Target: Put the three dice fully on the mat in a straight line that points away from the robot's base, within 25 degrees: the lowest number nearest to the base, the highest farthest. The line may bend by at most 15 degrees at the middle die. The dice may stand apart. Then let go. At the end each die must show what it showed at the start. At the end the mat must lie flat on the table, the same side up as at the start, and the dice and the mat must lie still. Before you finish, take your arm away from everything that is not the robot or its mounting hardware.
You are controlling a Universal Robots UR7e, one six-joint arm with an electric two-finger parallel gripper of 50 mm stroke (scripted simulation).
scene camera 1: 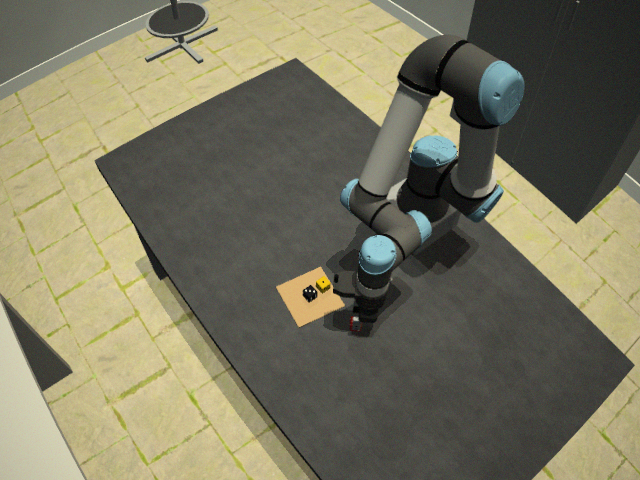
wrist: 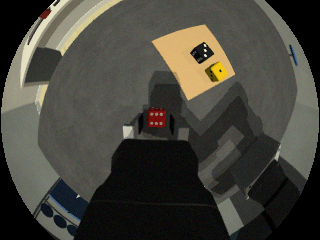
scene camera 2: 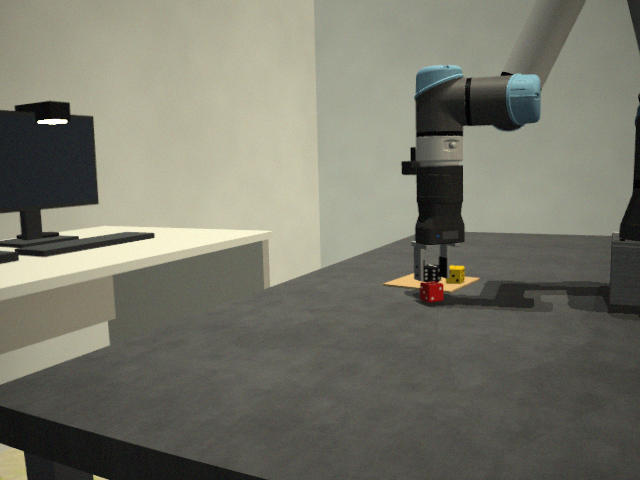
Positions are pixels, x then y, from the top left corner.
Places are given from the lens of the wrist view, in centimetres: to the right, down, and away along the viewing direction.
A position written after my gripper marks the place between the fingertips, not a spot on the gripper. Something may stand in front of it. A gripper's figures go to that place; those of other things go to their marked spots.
my gripper (wrist: 156,120): 0, 0, 16
tan mat (wrist: 175,48): 3, -14, 16
